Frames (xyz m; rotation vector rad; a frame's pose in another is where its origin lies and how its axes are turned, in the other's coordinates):
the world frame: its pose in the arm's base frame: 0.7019 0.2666 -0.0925 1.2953 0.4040 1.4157
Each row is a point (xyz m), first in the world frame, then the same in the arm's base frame.
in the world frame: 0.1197 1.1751 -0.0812
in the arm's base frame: 0.0957 0.0239 0.8951
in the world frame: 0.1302 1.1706 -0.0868
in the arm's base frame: 0.0954 0.0366 0.8944
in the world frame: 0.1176 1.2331 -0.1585
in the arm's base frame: 0.0018 0.0348 0.9152
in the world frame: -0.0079 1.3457 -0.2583
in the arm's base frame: -0.1648 -0.0683 0.9146
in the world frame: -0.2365 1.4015 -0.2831
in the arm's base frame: -0.2634 -0.2718 0.8448
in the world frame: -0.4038 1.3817 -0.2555
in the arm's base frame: -0.2676 -0.4198 0.7598
